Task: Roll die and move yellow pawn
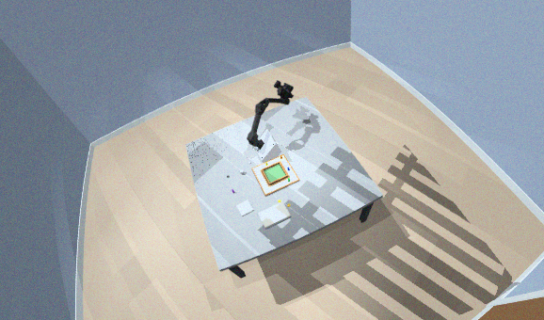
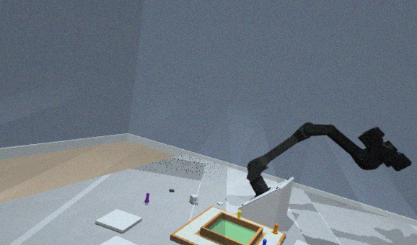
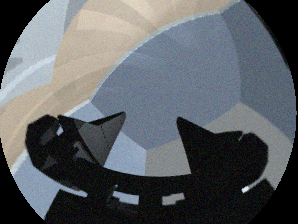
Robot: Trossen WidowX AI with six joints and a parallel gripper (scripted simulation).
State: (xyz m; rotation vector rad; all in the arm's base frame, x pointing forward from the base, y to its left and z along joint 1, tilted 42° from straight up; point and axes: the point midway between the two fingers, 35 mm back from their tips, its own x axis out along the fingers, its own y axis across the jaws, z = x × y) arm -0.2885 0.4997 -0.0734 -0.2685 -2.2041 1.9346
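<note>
Now: the white die 47 cm ahead of my gripper tip, 67 cm to the right of it and 31 cm below it. Round my gripper tip: yellow pawn 52 cm ahead, 47 cm to the right, 30 cm below; then blue pawn 66 cm ahead, 35 cm to the right, 30 cm below; then orange pawn 53 cm ahead, 34 cm to the right, 30 cm below.
</note>
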